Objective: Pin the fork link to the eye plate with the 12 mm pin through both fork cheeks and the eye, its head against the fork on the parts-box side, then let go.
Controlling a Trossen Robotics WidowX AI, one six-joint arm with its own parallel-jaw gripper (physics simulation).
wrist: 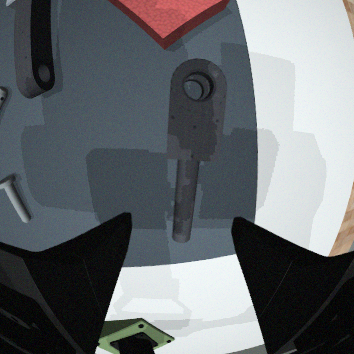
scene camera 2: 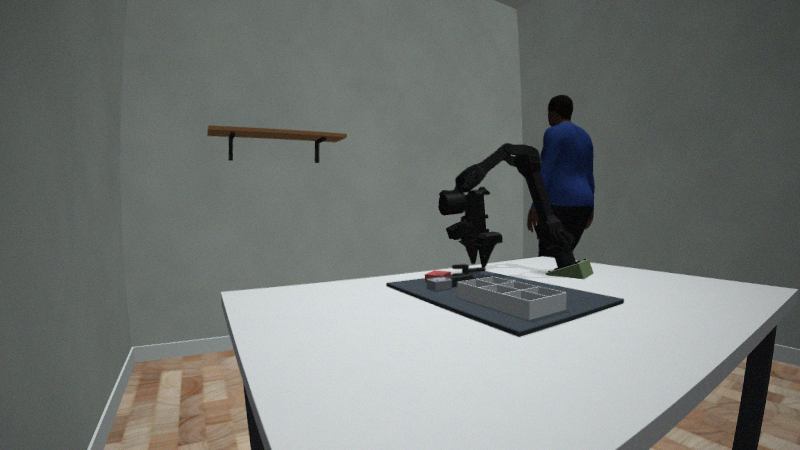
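Seen in the pictures: gripper, fingertip midpoint: [wrist: 182, 222] [scene camera 2: 478, 265]; arm's base at its link origin: [wrist: 134, 343] [scene camera 2: 567, 265].
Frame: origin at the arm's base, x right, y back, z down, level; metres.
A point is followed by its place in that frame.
Note:
My gripper [scene camera 2: 479, 265] {x 0.160, y -0.244, z -0.014 m} [wrist: 182, 222] {x 0.160, y -0.244, z -0.014 m} is open with nothing gripped. In the wrist view the grey fork link [wrist: 196, 122] {x 0.182, y -0.293, z -0.018 m} has its cheeks and hole pointing away from me, and its round rod reaches between the spread fingertips, touching neither. The fork link [scene camera 2: 461, 266] {x 0.174, y -0.304, z -0.016 m} is beside the fingertips in the scene view; whether it touches the mat I cannot tell. A dark bar with a hole at its end [wrist: 35, 50] {x 0.112, y -0.371, z -0.004 m}, possibly the eye plate, is at the upper left, apart from the fork. A light grey headed pin [wrist: 19, 204] {x 0.027, y -0.283, z 0.007 m} lies at the left; its size is unclear. No pin shows in the fork's hole.
A grey compartment parts box [scene camera 2: 497, 302] {x -0.097, y -0.506, z 0.000 m} stands on the dark mat [scene camera 2: 595, 303] {x -0.223, y -0.329, z 0.016 m} [wrist: 110, 105] {x 0.140, y -0.317, z 0.016 m}. A red block [scene camera 2: 438, 275] {x 0.166, y -0.404, z -0.005 m} [wrist: 167, 17] {x 0.188, y -0.349, z -0.005 m} and a small grey box [scene camera 2: 439, 284] {x 0.101, y -0.466, z 0.000 m} are beyond it. Another pin [wrist: 2, 98] {x 0.060, y -0.366, z 0.008 m} is partly cut off. The green arm base [scene camera 2: 580, 270] {x -0.064, y -0.046, z 0.001 m} [wrist: 159, 335] {x 0.044, y 0.006, z 0.017 m} stands behind.

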